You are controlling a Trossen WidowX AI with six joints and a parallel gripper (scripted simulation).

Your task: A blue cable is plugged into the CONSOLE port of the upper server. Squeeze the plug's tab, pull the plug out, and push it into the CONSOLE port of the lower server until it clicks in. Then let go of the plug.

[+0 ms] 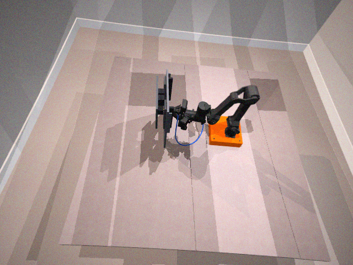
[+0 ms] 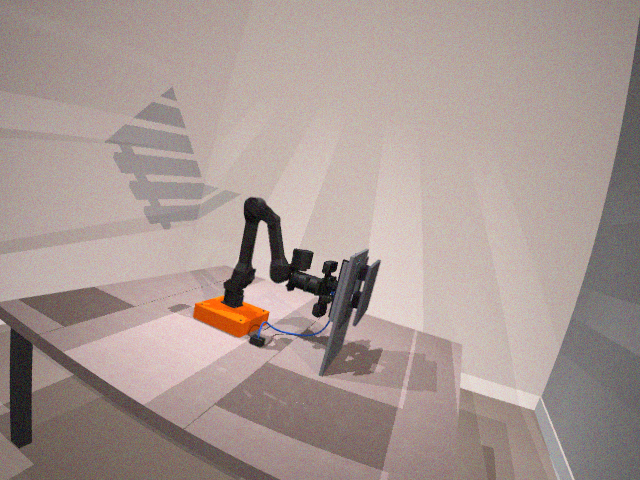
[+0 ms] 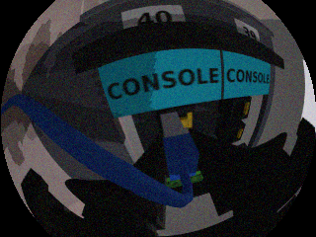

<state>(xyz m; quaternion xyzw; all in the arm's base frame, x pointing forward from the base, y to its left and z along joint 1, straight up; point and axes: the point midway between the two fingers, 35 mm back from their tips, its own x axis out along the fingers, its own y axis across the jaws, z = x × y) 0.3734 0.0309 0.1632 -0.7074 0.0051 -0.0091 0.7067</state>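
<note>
Right now the blue plug is right at my gripper tip. Also, from my gripper tip: black block (21 cm below, 21 cm behind, 14 cm to the right).
</note>
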